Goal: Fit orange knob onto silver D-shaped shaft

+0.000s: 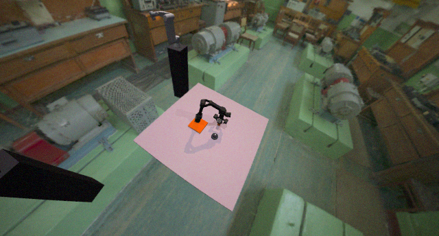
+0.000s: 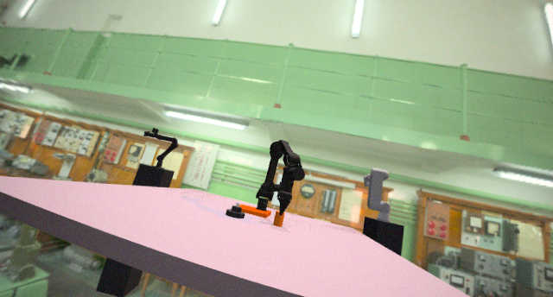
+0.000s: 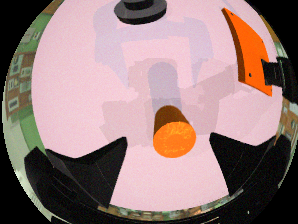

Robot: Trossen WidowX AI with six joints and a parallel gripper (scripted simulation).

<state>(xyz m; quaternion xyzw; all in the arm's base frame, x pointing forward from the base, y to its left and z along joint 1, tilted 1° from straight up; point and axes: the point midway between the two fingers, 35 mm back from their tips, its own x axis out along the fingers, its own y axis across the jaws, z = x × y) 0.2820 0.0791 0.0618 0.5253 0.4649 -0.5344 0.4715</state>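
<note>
Right now my gripper tip is 1 cm above the orange knob. Also, from my gripper tip: round pedestal 20 cm to the right, 2 cm below, 1 cm ahead.
</note>
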